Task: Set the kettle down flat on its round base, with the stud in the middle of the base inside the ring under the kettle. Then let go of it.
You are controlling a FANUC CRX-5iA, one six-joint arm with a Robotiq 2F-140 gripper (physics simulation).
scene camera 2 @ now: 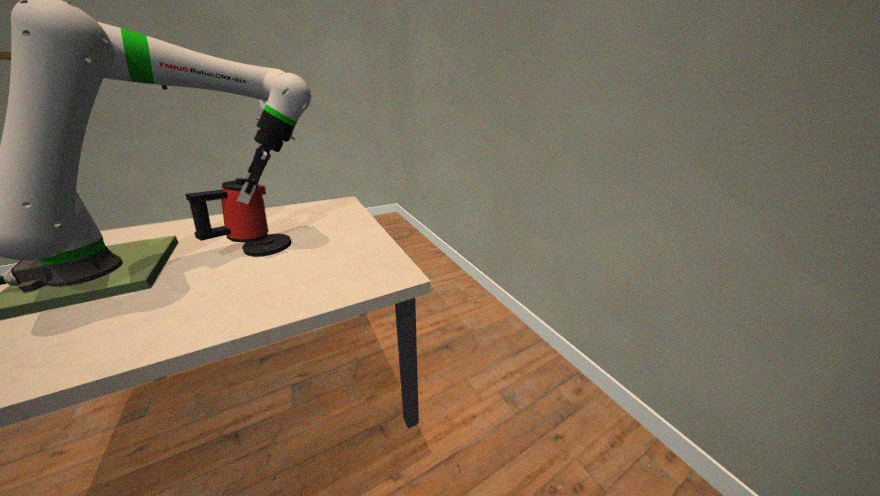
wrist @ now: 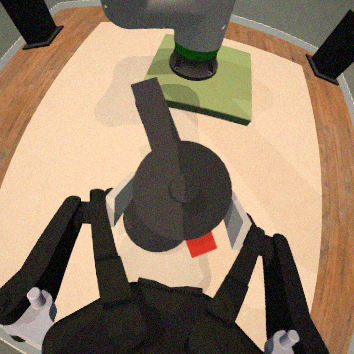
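The red kettle (scene camera 2: 245, 216) with a dark lid (wrist: 207, 175) and black handle (scene camera 2: 200, 216) (wrist: 152, 112) is close to upright. My gripper (scene camera 2: 245, 193) (wrist: 179, 191) is shut on its upper body, one pad on each side. The round black base (scene camera 2: 275, 244) (wrist: 150, 239) lies flat on the table. In the scene view, the kettle's bottom is up and left of the base's middle; the height of the gap is hard to tell. In the wrist view, the base shows past the kettle's lower left side, beside the red spout (wrist: 201, 244). The stud and the ring under the kettle are hidden.
The robot's foot stands on a green board (scene camera 2: 161, 261) (wrist: 230, 95) on the pale table (scene camera 2: 320, 271) (wrist: 285, 165). The table's right edge lies beyond the base in the scene view. Two black posts (wrist: 32, 22) (wrist: 334, 52) show at the wrist view's upper corners.
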